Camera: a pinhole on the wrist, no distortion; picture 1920 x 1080 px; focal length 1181.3 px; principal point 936.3 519.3 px. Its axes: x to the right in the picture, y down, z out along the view. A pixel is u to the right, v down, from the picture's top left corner.
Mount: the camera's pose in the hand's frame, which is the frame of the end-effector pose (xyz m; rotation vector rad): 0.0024 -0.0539 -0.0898 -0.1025 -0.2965 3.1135
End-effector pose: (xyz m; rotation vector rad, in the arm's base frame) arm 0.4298 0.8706 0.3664 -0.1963 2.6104 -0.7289
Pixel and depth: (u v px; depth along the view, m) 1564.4 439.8 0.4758
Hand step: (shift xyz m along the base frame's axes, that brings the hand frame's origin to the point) 0.4144 -0.1926 -0.1266
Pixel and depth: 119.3 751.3 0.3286
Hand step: -0.0810 -0.3151 -0.1599
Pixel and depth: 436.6 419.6 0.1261
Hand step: -0.0242 -0.0877 -0.0117
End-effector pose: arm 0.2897 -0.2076 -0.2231 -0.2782 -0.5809 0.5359
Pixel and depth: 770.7 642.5 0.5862
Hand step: -0.1581 -0.1142 0.4937
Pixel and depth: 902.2 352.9 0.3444
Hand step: -0.1296 -0.0389 0.2306
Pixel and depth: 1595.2 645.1 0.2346
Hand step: -0.1279 -0.1662 0.0854
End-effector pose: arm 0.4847 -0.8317 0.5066 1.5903 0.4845 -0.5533
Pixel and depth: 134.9 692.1 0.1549
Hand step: 0.0074 -0.0559 -0.1478
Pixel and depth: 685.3 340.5 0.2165
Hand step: -0.0201 -0.1257 -0.0791
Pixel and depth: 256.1 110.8 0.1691
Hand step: 0.0458 -0.0914 -0.0837
